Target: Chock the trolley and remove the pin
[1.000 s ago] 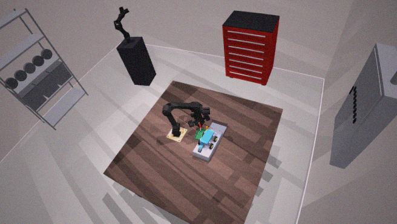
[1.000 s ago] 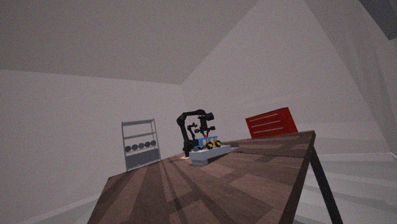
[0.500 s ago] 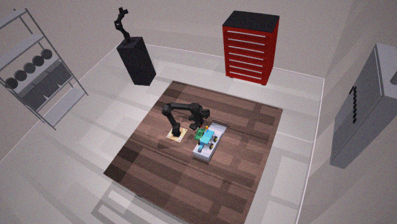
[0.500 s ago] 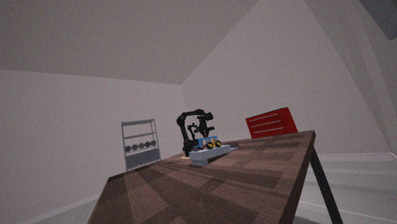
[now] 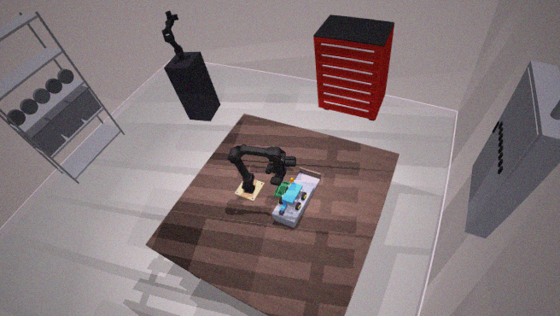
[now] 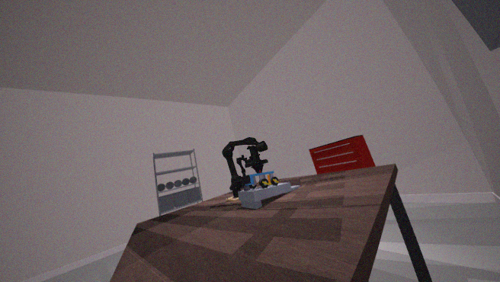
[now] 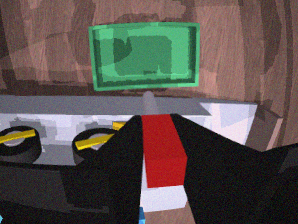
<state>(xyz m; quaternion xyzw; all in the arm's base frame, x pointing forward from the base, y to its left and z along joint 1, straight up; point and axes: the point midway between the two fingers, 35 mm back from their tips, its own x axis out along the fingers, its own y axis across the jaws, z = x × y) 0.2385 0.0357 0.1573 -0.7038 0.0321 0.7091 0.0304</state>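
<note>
Now: gripper tip 20 mm past the green tray and 140 mm above it. From my gripper tip the other things lie so: yellow chock: 50 mm ahead, 50 mm below; stop pin: right at my gripper tip; blue trolley: 90 mm ahead, 90 mm to the right, 20 mm below.
</note>
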